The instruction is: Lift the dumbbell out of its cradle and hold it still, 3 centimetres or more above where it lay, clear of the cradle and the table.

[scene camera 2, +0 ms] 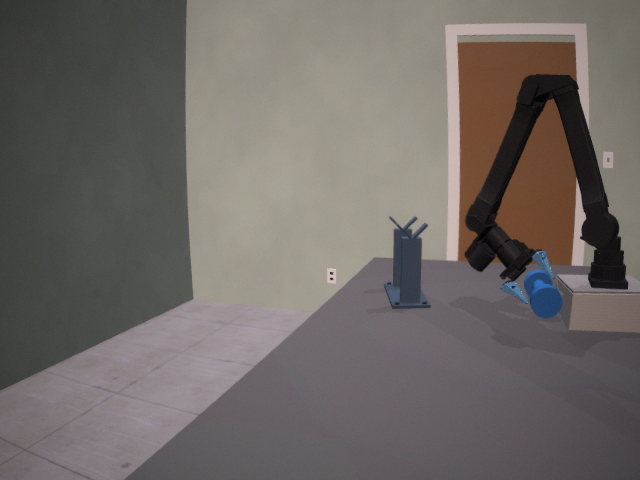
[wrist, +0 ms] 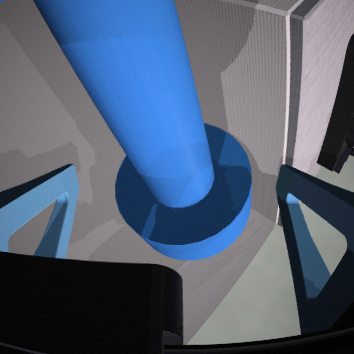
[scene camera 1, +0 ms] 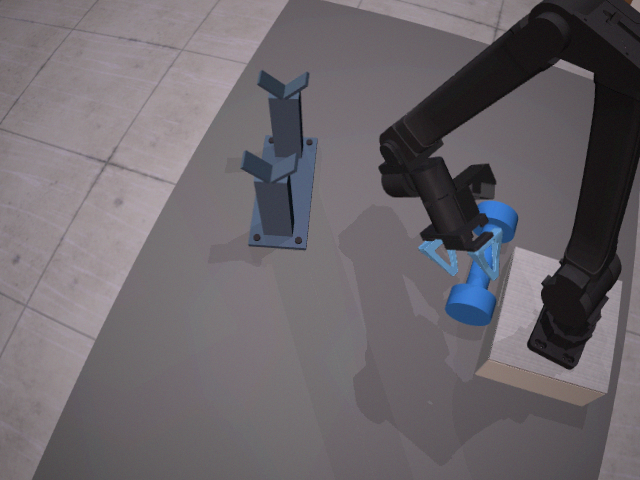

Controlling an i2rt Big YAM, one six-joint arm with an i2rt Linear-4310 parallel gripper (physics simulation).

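Pixels of known places: gripper, fingertip midpoint: (wrist: 177,175) (scene camera 1: 474,276); arm's base, link origin: (scene camera 2: 607,283) (wrist: 346,88) (scene camera 1: 562,327).
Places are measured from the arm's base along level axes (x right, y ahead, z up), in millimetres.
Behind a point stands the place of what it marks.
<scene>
The blue dumbbell (scene camera 1: 470,304) @[x -33, y 150, z -14 mm] (scene camera 2: 546,301) @[x -33, y 145, z -49 mm] (wrist: 150,90) @[x 81, y 171, z -36 mm] lies on its side on the table, outside the cradle and beside the arm's base block. The blue-grey cradle (scene camera 1: 310,191) @[x 49, y 490, z -84 mm] (scene camera 2: 410,268) @[x -57, y 494, z 9 mm], with two V-topped posts on a base plate, stands upright and holds nothing. My gripper (scene camera 1: 474,276) @[x 27, y 163, z -40 mm] (scene camera 2: 539,289) @[x 27, y 163, z -40 mm] (wrist: 177,175) @[x 27, y 163, z -40 mm] is open and empty, with light-blue fingers tilted toward the dumbbell. In the wrist view the handle runs between the two finger sides, with one round end beyond it. How far the fingertips reach down beside the handle is hard to tell.
The pale base block (scene camera 1: 537,374) @[x -88, y 7, z -1 mm] (scene camera 2: 604,312) @[x -88, y 9, z -47 mm] stands close beside the dumbbell and carries the arm's base. The grey table (scene camera 1: 206,387) @[x -341, y 447, z -92 mm] (scene camera 2: 361,387) @[x -525, y 421, z -92 mm] has an edge beyond the cradle. The arm arches above the dumbbell and casts shadows on the table.
</scene>
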